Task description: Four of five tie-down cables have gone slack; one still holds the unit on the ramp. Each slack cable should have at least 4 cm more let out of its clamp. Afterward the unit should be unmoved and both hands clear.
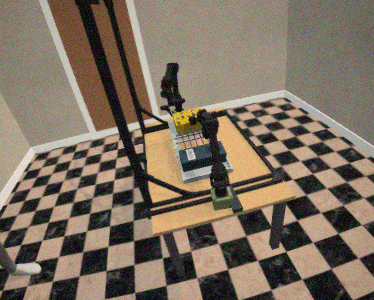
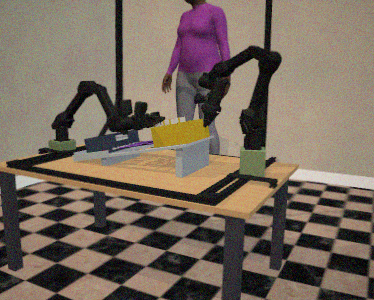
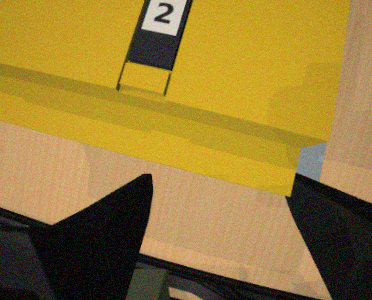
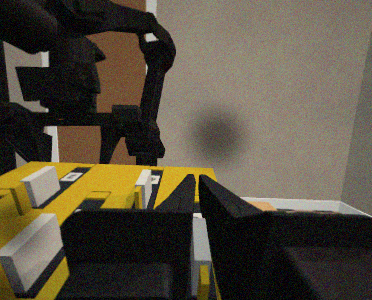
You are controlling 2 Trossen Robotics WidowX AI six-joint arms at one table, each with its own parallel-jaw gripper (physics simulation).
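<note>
A yellow clamp block [image 1: 184, 122] [image 2: 180, 134] [image 3: 244, 59] [image 4: 110, 178] sits at the high end of a grey ramp [image 1: 203, 176] [image 2: 192, 161]. Purple cables [image 1: 192, 138] [image 2: 132, 145] run down from it to a dark blue unit [image 1: 200, 156] [image 2: 111, 140] lying lower on the ramp. My right gripper [image 1: 192, 119] [image 2: 160, 117] [image 4: 195, 180] lies low over the block's rightmost lane, shut on a thin white clamp tab [image 4: 201, 238]. My left gripper [image 1: 175, 108] [image 2: 208, 120] [image 3: 218, 181] is open and empty. It hangs behind the block's upper edge, near the lane marked 2 [image 3: 164, 16].
A person in a purple top [image 2: 199, 38] stands behind the table. A tall black frame mast [image 1: 105, 77] rises at the table's left. Each arm stands on a green base [image 1: 221, 199] [image 2: 252, 161]. Black rails [image 1: 251, 178] run around the wooden table top.
</note>
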